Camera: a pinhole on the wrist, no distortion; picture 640 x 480 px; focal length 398.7 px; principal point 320.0 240.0 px. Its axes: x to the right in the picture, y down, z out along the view. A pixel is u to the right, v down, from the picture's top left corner.
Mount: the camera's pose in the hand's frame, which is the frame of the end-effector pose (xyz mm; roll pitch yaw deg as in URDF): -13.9 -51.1 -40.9 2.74 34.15 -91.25
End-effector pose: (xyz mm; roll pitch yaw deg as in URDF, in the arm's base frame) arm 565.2 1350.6 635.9 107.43 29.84 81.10
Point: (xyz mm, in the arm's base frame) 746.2 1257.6 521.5
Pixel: 81.7 286.8
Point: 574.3 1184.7 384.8
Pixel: 462.8 263.3
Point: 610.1 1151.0 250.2
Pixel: 466.8 309.0
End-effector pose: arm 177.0 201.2 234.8 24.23 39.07 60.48
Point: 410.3 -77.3 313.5
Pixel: 499.9 83.2
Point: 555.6 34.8 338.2
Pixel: 378.1 246.7
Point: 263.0 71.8 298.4
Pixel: 333.8 17.1
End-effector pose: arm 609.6 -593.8 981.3 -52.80 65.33 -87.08
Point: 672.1 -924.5 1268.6
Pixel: 346.9 163.2
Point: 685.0 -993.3 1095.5
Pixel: 333.2 340.6
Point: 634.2 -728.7 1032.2
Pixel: 221.5 328.8
